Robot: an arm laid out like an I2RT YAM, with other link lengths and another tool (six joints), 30 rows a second.
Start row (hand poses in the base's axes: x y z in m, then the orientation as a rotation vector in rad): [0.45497, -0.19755, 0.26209, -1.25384, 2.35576, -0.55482]
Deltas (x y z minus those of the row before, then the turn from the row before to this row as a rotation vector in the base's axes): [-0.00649, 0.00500, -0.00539, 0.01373, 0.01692, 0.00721]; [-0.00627, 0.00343, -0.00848, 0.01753, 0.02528, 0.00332]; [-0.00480, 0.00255, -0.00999, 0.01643, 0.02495, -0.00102]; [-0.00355, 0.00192, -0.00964, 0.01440, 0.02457, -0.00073]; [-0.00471, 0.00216, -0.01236, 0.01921, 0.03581, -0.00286]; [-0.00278, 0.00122, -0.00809, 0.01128, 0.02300, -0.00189]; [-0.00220, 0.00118, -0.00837, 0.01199, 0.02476, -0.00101]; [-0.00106, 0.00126, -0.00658, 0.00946, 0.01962, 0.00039]
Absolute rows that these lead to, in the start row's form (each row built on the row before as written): [0.44848, -0.19255, 0.25670, -1.26527, 2.36400, -0.52688]; [0.44221, -0.18912, 0.24822, -1.27514, 2.38163, -0.49086]; [0.43741, -0.18657, 0.23823, -1.28020, 2.40195, -0.45733]; [0.43386, -0.18465, 0.22859, -1.28606, 2.42159, -0.42614]; [0.42915, -0.18249, 0.21623, -1.29294, 2.45125, -0.38285]; [0.42637, -0.18127, 0.20814, -1.29753, 2.47020, -0.35605]; [0.42417, -0.18009, 0.19977, -1.30359, 2.48965, -0.32684]; [0.42311, -0.17883, 0.19319, -1.30974, 2.50403, -0.30324]
